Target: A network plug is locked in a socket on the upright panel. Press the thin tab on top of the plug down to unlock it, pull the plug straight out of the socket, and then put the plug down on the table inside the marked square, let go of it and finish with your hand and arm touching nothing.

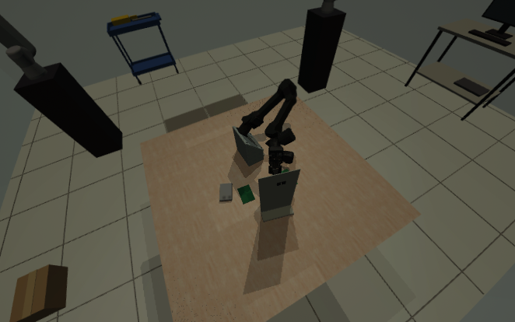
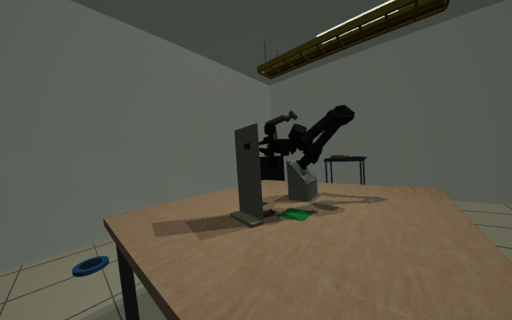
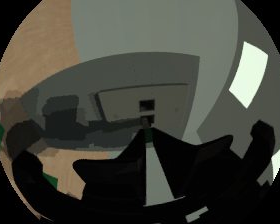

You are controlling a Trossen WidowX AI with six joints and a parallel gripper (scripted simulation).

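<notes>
Now: gripper tip 110 mm past the marked square, 120 mm to the right of it and 290 mm above it. From my gripper tip the other things lie so: grey block: 180 mm behind, 220 mm to the right, 290 mm below; then grey upright panel: 40 mm ahead, 120 mm below; then network plug: 10 mm ahead.
</notes>
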